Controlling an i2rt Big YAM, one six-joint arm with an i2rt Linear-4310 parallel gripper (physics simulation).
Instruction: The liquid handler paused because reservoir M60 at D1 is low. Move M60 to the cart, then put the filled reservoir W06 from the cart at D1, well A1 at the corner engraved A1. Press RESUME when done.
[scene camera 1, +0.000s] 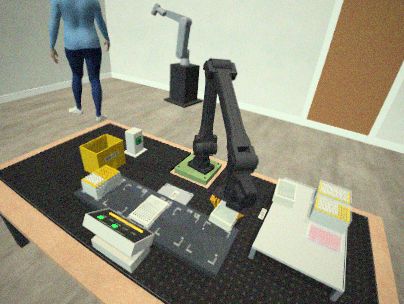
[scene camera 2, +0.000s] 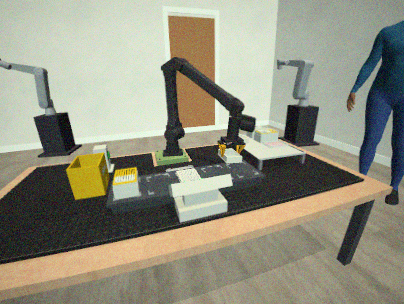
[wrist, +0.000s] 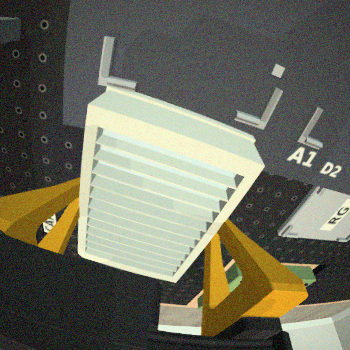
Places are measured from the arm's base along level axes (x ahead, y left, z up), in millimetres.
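Pixels of known places: gripper, fingertip midpoint: (scene camera 1: 226, 213) (scene camera 2: 229, 156) (wrist: 150, 199); arm's base, origin of the base link: (scene camera 1: 200, 166) (scene camera 2: 173, 153).
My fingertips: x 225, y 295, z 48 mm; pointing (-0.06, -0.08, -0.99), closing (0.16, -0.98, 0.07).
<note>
For each thing: its top centre in the pictures, then the offset to it from my fingertips. "*": a spot on its surface instead. Level surfaces: height alone.
- dark deck, its level: 16 mm down
- white cart, middle of its top: (scene camera 1: 307, 220) (scene camera 2: 261, 142) 176 mm back, 254 mm left, 2 mm up
- control panel, surface spot: (scene camera 1: 117, 231) * 341 mm ahead, 169 mm right, 72 mm up
- pink plate, middle of its top: (scene camera 1: 325, 236) (scene camera 2: 275, 142) 131 mm back, 327 mm left, 11 mm up
- white plate, middle of its top: (scene camera 1: 149, 208) (scene camera 2: 189, 175) 174 mm ahead, 226 mm right, 1 mm down
- tip box, middle of its top: (scene camera 2: 125, 174) (scene camera 1: 100, 174) 217 mm ahead, 470 mm right, 49 mm up
- yellow waste bin, middle of its top: (scene camera 2: 86, 160) (scene camera 1: 101, 143) 99 mm ahead, 655 mm right, 71 mm up
- flat grey pad, surface spot: (wrist: 305, 217) * 4 mm back, 203 mm right, 56 mm down
My gripper (scene camera 1: 226, 208) (scene camera 2: 231, 151) (wrist: 150, 199) is shut on a pale slotted reservoir, W06 (scene camera 1: 224, 218) (scene camera 2: 232, 157) (wrist: 155, 195), with a yellow finger at each long side. Its label does not show. It hangs level just above the back edge of the dark deck (scene camera 1: 197, 255) (scene camera 2: 155, 192) (wrist: 190, 60), at the D1 end. In the wrist view two corner brackets show beyond it, and "A1" and "D2" lie to its right; the D1 marking is hidden. Another reservoir, M60 (scene camera 1: 286, 192), stands on the white cart (scene camera 1: 287, 240) (scene camera 2: 280, 151). The control panel (scene camera 1: 117, 231) (scene camera 2: 201, 185) with green lights stands at the deck's front; RESUME is not readable.
On the cart are yellow-topped tip boxes (scene camera 1: 331, 210) and a pink plate (scene camera 1: 325, 237). A white plate (scene camera 1: 149, 210) and a tip box (scene camera 1: 100, 182) (scene camera 2: 125, 184) are on the deck. The yellow waste bin (scene camera 1: 102, 154) (scene camera 2: 88, 177) stands behind. A flat grey pad (scene camera 1: 175, 194) (wrist: 305, 217) lies behind the deck.
</note>
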